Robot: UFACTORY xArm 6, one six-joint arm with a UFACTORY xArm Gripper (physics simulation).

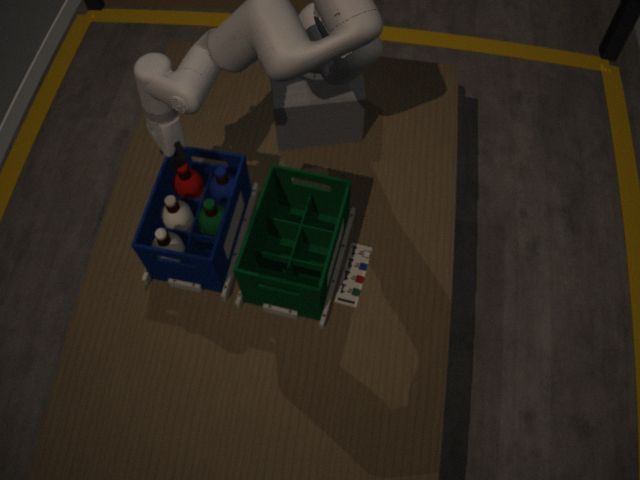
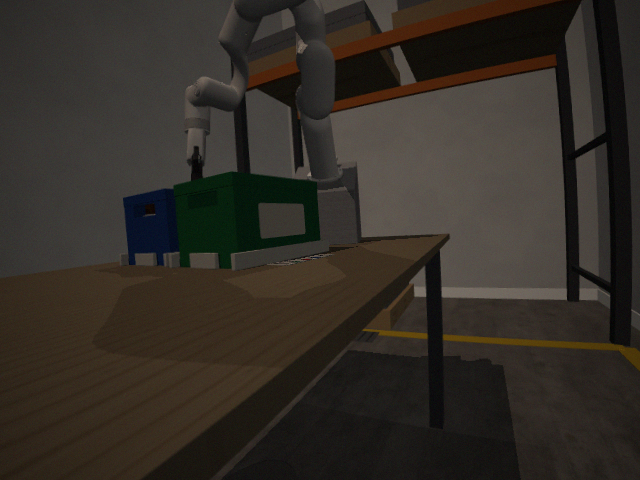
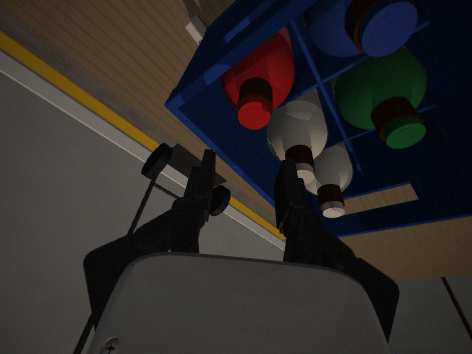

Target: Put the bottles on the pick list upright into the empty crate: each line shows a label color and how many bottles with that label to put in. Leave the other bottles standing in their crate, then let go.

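Seen in the pictures: gripper, fingertip midpoint: (image 1: 173, 158) (image 3: 246, 168); arm's base, origin of the base link: (image 2: 325, 175).
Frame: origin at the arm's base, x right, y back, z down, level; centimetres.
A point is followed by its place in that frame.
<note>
My gripper (image 1: 178, 160) @(x 27.7, y -32.8, z 3.0 cm) (image 2: 196, 171) (image 3: 246, 168) @(x 27.7, y -32.8, z 3.0 cm) is open and empty, above the blue crate (image 1: 175, 270) @(x 24.1, y -54.3, z 15.7 cm) (image 2: 149, 235) @(x 21.5, y -54.5, z 16.5 cm) beside the red bottle's cap. In the blue crate, a red bottle (image 1: 189, 184) @(x 25.2, y -33.9, z 11.6 cm) (image 3: 272, 62) @(x 24.3, y -30.9, z 11.8 cm) and a blue bottle (image 1: 221, 190) @(x 17.2, y -34.5, z 11.7 cm) (image 3: 332, 27) @(x 19.6, y -31.4, z 11.3 cm) stand at the arm end. A white bottle (image 1: 178, 215) @(x 25.6, y -42.5, z 11.4 cm) (image 3: 297, 127) @(x 25.8, y -38.4, z 12.1 cm) and a green bottle (image 1: 210, 220) @(x 17.8, y -42.8, z 11.3 cm) (image 3: 377, 87) @(x 18.2, y -38.1, z 11.7 cm) stand in the middle. A second white bottle (image 1: 169, 241) @(x 25.5, y -49.9, z 10.3 cm) (image 3: 335, 167) @(x 25.0, y -47.1, z 12.4 cm) stands at the near left. The green crate (image 1: 258, 291) @(x 4.2, y -56.7, z 14.9 cm) (image 2: 206, 229) @(x -1.2, y -57.3, z 16.2 cm) is empty. The pick list (image 1: 354, 273) @(x -15.7, y -45.4, z 23.5 cm) shows white, blue, red and green marks; its numbers are unreadable.
The crates stand side by side on the wooden table (image 1: 206, 387) @(x 13.0, y -77.8, z 23.7 cm) (image 2: 155, 330) @(x -26.9, y -87.2, z 23.7 cm), between low pale rails (image 1: 281, 310) @(x -0.7, y -58.2, z 20.7 cm). Raised crate walls and thin dividers surround the compartments. The arm's grey base block (image 1: 320, 121) @(x -2.3, y -9.8, z 13.4 cm) stands behind the crates. A storage rack (image 2: 568, 170) stands behind the table.
</note>
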